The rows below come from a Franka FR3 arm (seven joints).
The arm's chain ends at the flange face. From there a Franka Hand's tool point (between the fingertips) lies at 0.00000 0.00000 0.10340 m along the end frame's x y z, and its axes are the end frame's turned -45 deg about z.
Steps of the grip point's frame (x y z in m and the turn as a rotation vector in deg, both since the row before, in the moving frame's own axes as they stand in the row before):
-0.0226 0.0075 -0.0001 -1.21 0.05 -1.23
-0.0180 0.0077 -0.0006 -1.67 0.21 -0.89
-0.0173 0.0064 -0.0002 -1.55 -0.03 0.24
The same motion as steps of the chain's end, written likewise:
-0.0123 0.0198 -0.0001 -0.82 0.89 -1.23
-0.0097 0.0163 -0.0006 -1.03 1.33 -0.89
-0.0096 0.0147 -0.0002 -1.12 1.07 0.24

